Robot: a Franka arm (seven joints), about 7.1 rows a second.
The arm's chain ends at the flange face. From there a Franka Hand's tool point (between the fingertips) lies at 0.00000 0.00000 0.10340 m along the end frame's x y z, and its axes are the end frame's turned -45 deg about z.
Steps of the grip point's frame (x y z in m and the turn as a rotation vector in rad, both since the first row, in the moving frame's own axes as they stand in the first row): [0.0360, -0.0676, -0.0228, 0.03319, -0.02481, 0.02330]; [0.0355, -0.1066, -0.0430, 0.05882, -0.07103, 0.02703]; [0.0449, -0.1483, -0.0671, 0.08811, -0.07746, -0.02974]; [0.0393, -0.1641, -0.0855, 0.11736, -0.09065, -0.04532]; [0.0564, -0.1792, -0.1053, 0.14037, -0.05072, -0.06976]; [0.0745, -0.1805, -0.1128, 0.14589, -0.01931, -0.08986]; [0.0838, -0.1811, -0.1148, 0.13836, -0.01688, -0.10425]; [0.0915, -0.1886, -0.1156, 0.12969, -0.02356, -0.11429]
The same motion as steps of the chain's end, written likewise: [-0.0181, -0.0726, -0.0227, 0.00593, -0.04101, 0.02330]; [-0.0408, -0.1012, -0.0426, -0.00863, -0.09182, 0.02703]; [-0.0610, -0.1360, -0.0664, 0.00753, -0.11708, -0.02974]; [-0.0731, -0.1422, -0.0844, 0.01889, -0.14709, -0.04532]; [-0.0727, -0.1606, -0.1042, 0.06339, -0.13512, -0.06976]; [-0.0625, -0.1716, -0.1117, 0.08951, -0.11681, -0.08986]; [-0.0570, -0.1791, -0.1138, 0.08590, -0.10977, -0.10425]; [-0.0571, -0.1910, -0.1147, 0.07505, -0.10836, -0.11429]
